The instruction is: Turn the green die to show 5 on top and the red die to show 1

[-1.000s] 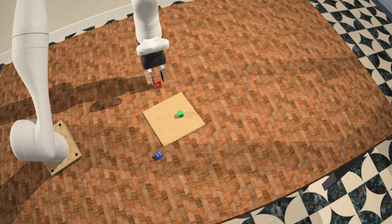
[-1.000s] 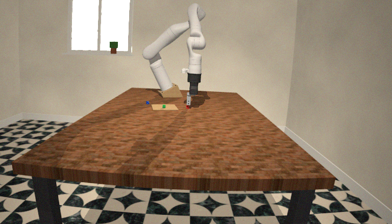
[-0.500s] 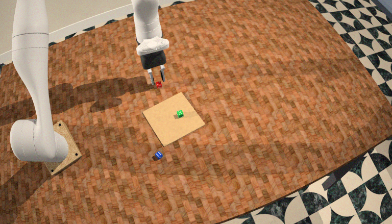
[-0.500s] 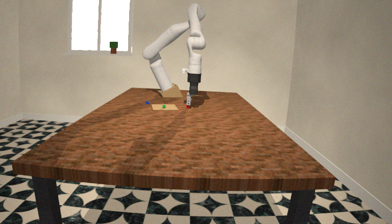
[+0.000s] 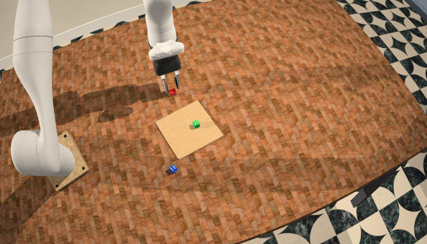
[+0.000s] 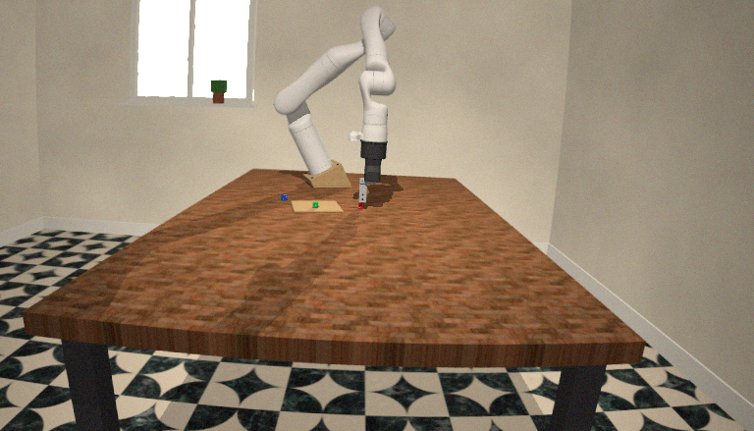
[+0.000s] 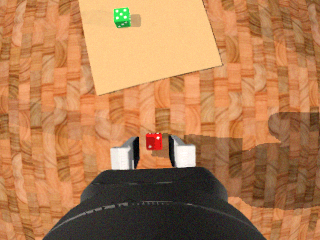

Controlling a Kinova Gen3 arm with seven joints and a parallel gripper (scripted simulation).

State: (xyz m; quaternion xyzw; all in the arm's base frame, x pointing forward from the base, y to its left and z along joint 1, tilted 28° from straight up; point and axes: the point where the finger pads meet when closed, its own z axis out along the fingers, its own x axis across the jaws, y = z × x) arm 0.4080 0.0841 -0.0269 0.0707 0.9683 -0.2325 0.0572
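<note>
Now: the red die 30 mm below my hand. From my hand the other things lie so: tan mat: 20 mm behind, 140 mm to the right, 40 mm below; then green die: 10 mm ahead, 140 mm to the right, 30 mm below; then blue die: 110 mm behind, 230 mm to the right, 30 mm below.
</note>
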